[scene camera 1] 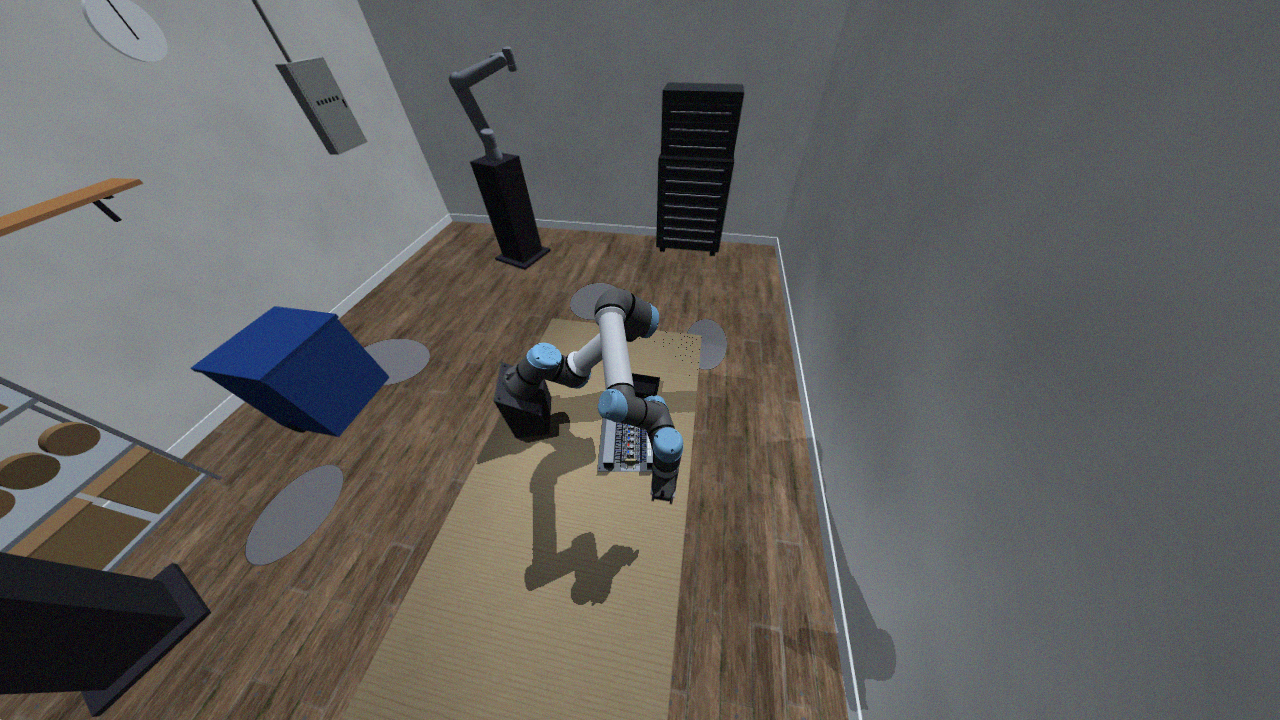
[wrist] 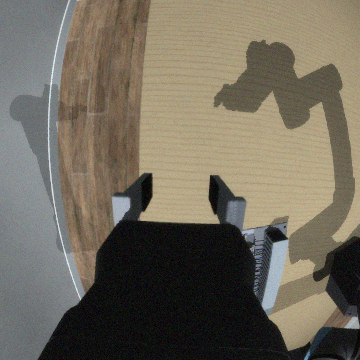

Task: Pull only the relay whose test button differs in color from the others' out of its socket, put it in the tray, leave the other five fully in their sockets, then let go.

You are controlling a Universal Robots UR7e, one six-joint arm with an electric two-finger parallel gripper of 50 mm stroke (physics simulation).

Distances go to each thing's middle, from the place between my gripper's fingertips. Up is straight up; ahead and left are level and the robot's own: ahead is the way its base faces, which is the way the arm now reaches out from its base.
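Grey panel point(scene camera 1: 641, 466): my hand is 23 cm above it, 26 cm to the right of it and 27 cm past it.
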